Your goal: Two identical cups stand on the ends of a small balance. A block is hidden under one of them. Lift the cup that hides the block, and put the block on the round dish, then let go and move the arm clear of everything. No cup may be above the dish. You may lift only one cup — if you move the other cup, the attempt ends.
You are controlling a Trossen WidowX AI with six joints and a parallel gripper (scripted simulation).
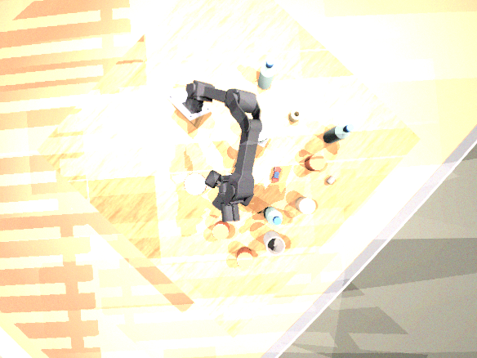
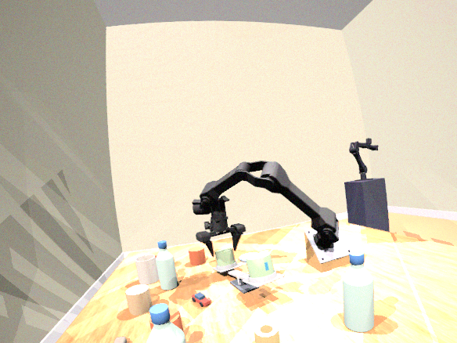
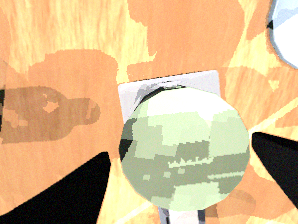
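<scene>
The grey block is 40 mm below my gripper tip. Round my gripper tip: round dish: 120 mm behind, 110 mm to the right, 70 mm below; tan cylinder: 280 mm ahead, 170 mm to the left, 40 mm below; red toy car: 190 mm to the left, 100 mm ahead, 60 mm below.
</scene>
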